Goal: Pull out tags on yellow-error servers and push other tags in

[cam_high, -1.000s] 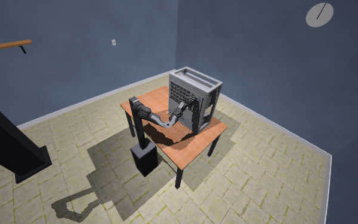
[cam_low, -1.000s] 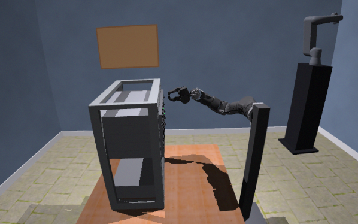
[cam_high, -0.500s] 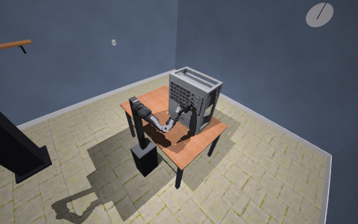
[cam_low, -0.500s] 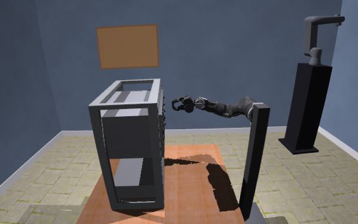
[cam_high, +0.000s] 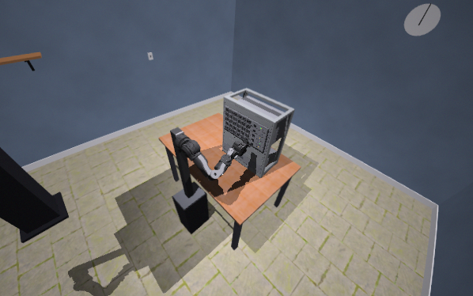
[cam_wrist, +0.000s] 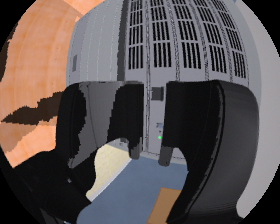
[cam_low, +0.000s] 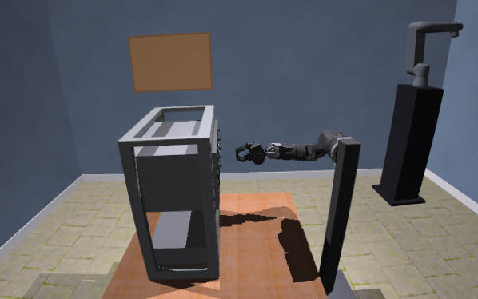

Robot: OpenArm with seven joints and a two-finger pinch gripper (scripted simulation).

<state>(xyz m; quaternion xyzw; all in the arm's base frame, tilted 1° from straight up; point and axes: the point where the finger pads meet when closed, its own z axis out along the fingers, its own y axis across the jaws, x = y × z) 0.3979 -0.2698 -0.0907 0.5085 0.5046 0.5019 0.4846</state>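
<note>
Now: the information tag 120 mm ahead of my hand, 50 mm below it and 20 mm to the left of it.
</note>
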